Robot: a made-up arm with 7 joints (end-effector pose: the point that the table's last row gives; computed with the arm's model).
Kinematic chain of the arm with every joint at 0, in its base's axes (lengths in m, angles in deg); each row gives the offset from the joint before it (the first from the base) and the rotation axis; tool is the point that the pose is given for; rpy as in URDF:
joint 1: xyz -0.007 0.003 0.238 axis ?
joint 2: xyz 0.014 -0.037 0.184 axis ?
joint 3: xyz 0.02 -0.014 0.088 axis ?
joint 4: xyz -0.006 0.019 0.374 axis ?
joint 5: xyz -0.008 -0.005 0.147 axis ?
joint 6: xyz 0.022 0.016 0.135 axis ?
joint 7: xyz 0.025 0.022 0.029 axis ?
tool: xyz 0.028 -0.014 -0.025 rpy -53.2 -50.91 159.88
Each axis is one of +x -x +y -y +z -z.
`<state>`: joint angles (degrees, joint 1 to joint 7).
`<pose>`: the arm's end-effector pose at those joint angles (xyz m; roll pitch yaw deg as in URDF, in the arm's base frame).
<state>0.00 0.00 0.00 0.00 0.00 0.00 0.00</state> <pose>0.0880 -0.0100 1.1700 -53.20 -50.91 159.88</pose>
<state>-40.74 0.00 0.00 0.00 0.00 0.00 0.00</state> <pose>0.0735 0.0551 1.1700 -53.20 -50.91 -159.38</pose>
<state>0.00 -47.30 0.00 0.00 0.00 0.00 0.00</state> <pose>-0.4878 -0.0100 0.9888 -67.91 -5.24 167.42</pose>
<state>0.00 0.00 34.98 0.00 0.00 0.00 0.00</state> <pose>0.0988 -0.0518 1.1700 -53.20 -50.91 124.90</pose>
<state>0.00 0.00 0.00 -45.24 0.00 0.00 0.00</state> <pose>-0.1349 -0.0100 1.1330 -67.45 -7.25 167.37</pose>
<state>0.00 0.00 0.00 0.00 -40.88 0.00 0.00</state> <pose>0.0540 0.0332 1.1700 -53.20 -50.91 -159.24</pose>
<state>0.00 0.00 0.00 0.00 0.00 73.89 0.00</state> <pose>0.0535 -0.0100 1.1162 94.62 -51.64 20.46</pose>
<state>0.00 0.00 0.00 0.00 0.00 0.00 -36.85</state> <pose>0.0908 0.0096 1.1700 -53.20 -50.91 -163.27</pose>
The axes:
joint 1: -z
joint 2: +y
joint 3: -z
joint 4: +y
joint 5: -z
joint 6: +y
joint 7: -z

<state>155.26 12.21 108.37 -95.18 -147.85 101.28 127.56</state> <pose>-0.1081 -0.2829 0.7814 163.55 38.33 91.47</pose>
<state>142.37 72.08 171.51 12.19 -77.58 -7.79 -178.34</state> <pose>-0.6495 -0.3732 0.6285 -144.95 -40.41 178.25</pose>
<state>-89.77 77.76 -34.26 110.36 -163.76 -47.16 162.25</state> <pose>-0.0866 0.4591 0.2568 -140.76 54.95 -147.40</pose>
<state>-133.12 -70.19 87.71 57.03 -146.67 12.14 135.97</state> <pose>0.5883 -0.2458 0.6694 -146.31 -30.64 -38.83</pose>
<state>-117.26 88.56 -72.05 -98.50 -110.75 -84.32 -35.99</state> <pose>0.1451 0.4946 0.5329 69.93 53.96 138.21</pose>
